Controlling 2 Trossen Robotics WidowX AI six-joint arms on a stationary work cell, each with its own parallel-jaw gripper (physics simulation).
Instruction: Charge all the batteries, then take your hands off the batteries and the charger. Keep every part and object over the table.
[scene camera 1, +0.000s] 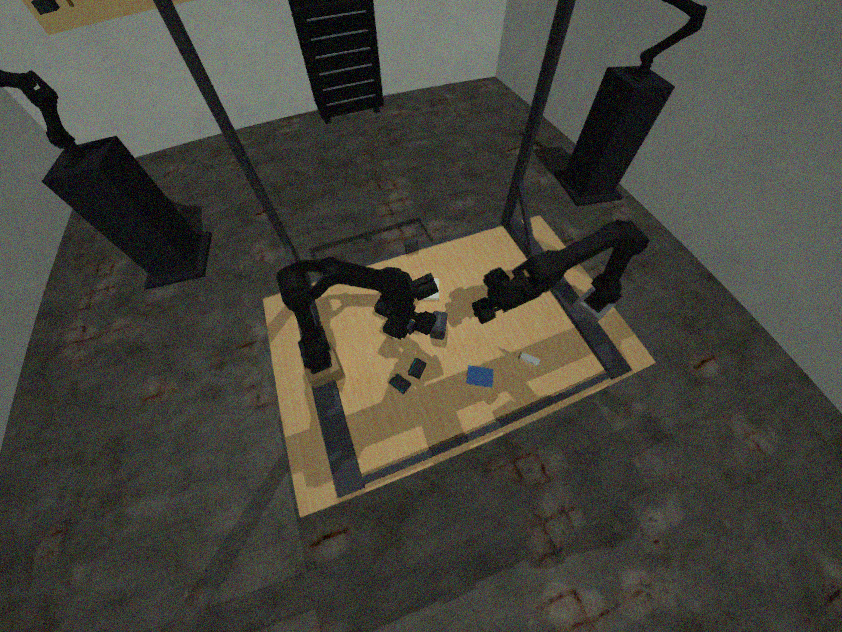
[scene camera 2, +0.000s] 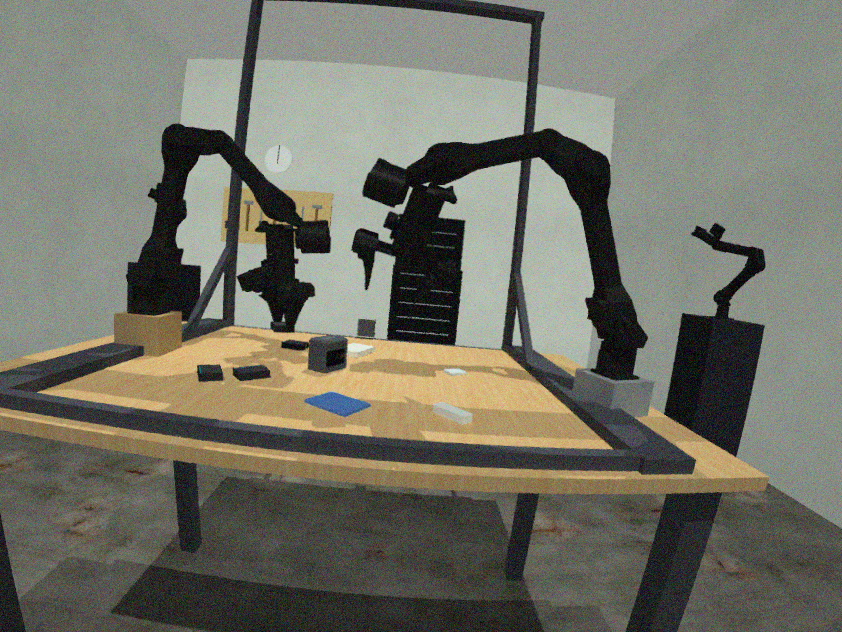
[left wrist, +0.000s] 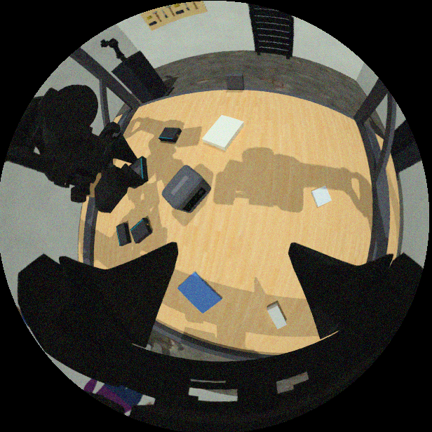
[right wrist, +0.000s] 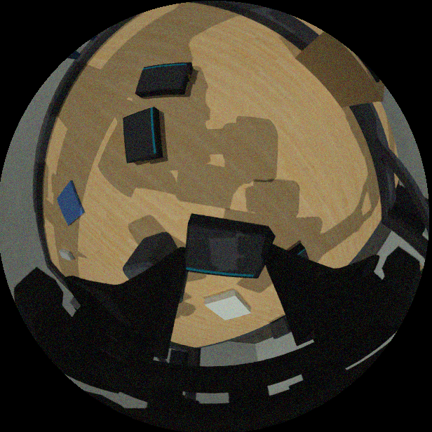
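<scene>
The dark grey charger stands mid-table, slots on one side. My right gripper is shut on a black battery with a teal stripe, held above the table beside the charger. One battery lies flat close to another battery. A further battery lies behind the charger, mostly hidden in the right wrist view. My left gripper is open and empty, high over the table.
A blue slab and a white bar lie toward the front. A white block lies behind the charger, a small white square to the right.
</scene>
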